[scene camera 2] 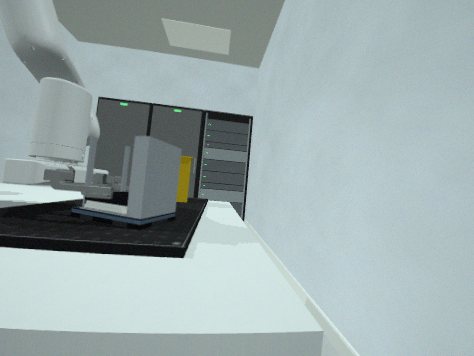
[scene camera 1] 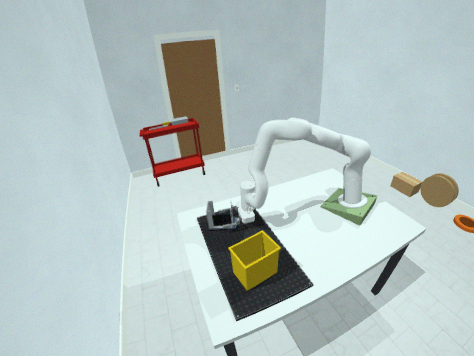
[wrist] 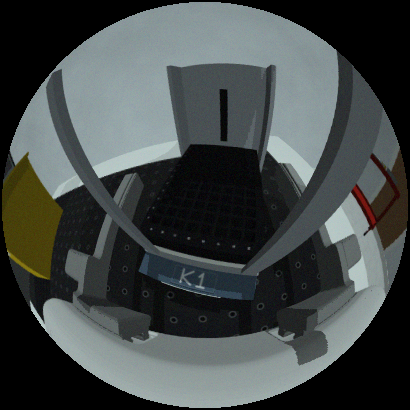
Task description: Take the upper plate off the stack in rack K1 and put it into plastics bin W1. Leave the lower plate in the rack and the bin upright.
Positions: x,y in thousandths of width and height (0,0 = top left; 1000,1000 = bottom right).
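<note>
I can see my gripper (scene camera 2: 286,541), and the wrist view shows it as well, with the gripper (wrist: 506,416) there too. There's also a yellow bin W1 (scene camera 1: 539,729), and I can see a black plate (wrist: 516,501).
</note>
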